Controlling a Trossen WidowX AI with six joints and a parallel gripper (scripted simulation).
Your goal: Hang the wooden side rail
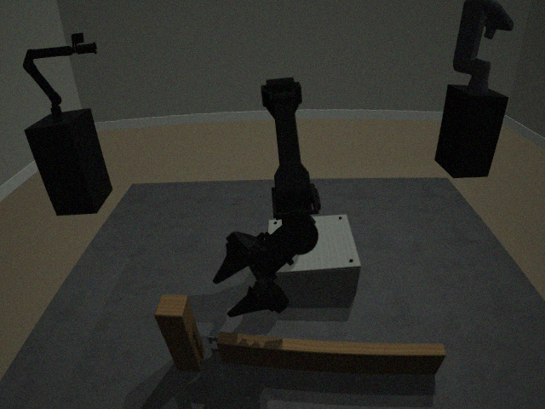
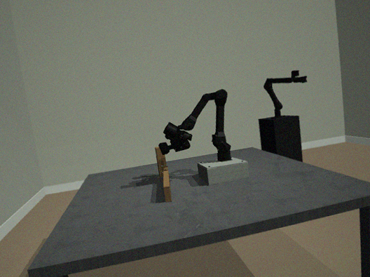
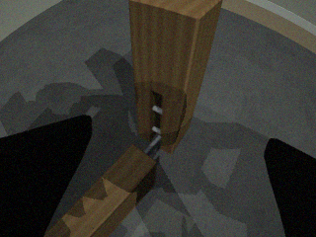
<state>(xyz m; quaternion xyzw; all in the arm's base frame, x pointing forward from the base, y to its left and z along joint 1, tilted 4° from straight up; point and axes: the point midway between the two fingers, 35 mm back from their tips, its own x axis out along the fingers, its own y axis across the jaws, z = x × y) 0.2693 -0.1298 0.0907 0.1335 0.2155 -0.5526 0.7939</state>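
Now: the wooden headboard post 40 mm ahead of my gripper tip, 80 mm to the right of it and 70 mm below it.
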